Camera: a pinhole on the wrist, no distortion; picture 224 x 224 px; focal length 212.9 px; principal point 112.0 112.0 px. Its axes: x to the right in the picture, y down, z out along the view. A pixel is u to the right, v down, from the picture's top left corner.
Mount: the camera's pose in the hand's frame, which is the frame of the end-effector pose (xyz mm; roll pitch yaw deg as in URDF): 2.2 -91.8 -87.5 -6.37 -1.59 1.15
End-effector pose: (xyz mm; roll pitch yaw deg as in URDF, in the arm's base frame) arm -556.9 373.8 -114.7 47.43 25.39 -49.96
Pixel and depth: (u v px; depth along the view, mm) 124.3 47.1 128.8
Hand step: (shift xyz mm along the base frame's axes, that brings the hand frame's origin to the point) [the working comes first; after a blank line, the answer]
In the camera's frame: 7.4 -39.3 128.8

-97.2 -58.3 -52.7
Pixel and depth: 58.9 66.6 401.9
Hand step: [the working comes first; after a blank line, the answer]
In the camera's frame: -100.2 -85.7 401.9

-280.3 -172.6 151.6
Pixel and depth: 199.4 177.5 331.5
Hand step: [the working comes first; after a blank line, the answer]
In the camera's frame: 136.1 102.0 331.5

20.4 -241.1 121.4
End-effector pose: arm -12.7 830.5 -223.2 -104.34 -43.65 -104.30
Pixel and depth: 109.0 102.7 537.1
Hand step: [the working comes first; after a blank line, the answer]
In the camera's frame: -7.6 -23.5 537.1

428.5 -134.1 -55.6
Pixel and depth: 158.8 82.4 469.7
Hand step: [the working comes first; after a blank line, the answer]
In the camera's frame: 103.3 -65.3 469.7

374.1 -162.2 66.1
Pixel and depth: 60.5 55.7 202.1
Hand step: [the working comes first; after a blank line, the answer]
In the camera's frame: -48.9 -53.4 202.1

165.0 61.1 29.8
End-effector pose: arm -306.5 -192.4 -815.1 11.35 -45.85 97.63
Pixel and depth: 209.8 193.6 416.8
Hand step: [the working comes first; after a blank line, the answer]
In the camera's frame: 191.5 159.8 416.8

-37.2 -119.2 358.6
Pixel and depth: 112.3 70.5 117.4
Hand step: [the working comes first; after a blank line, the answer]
In the camera's frame: 0.2 -22.9 117.4

106.0 5.7 7.2
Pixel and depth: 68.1 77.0 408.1
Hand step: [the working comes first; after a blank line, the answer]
In the camera's frame: -84.2 -67.1 408.1

211.5 -249.9 138.1
